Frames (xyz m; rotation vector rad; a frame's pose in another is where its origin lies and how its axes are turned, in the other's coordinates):
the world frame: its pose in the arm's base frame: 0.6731 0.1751 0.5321 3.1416 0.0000 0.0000
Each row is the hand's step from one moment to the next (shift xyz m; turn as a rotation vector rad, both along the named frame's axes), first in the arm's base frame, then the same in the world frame.
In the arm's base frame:
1: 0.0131 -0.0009 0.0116 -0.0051 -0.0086 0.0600
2: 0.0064 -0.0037 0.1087 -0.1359 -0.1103 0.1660
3: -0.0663 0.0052 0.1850 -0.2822 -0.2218 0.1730
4: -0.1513 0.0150 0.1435 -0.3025 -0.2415 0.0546
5: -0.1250 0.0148 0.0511 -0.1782 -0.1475 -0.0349
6: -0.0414 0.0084 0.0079 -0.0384 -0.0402 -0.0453
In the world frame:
1: 0.0131 0.0009 -0.0116 -0.0051 0.0086 -0.0600
2: 0.0064 0.0037 -0.1087 -0.1359 0.1103 -0.1660
3: -0.0663 -0.0052 -0.1850 -0.2822 0.2218 -0.1730
4: -0.1513 -0.0150 -0.1435 -0.3025 0.2415 -0.0546
5: -0.1250 -0.0148 -0.0511 -0.1782 0.1475 0.0349
6: -0.0414 -0.0084 -0.0079 -0.0384 0.0402 0.0453

